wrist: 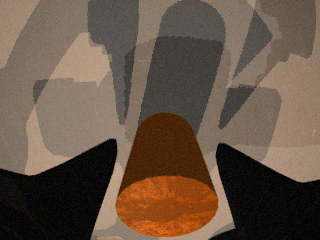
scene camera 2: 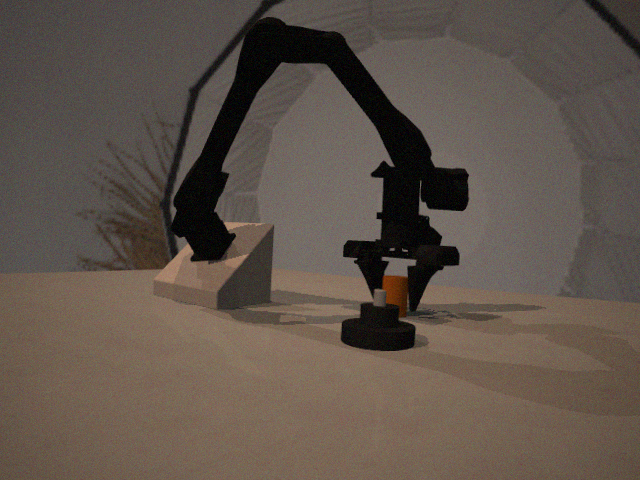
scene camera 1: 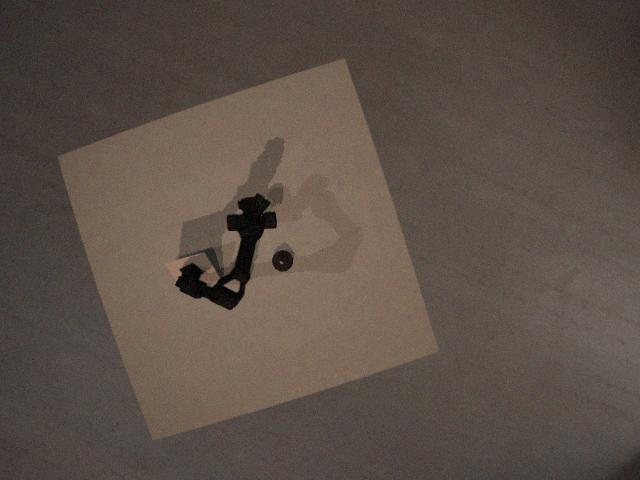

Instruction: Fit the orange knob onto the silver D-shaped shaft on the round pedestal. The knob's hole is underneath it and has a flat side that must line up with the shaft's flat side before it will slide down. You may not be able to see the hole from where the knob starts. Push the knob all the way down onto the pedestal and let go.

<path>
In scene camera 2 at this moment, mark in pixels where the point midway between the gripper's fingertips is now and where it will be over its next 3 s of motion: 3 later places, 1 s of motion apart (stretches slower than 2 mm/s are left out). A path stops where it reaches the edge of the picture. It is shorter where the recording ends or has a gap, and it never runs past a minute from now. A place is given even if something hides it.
The gripper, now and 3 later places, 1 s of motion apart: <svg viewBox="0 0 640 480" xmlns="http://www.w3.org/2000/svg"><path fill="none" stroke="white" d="M394 308L402 268L406 224L408 237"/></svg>
</path>
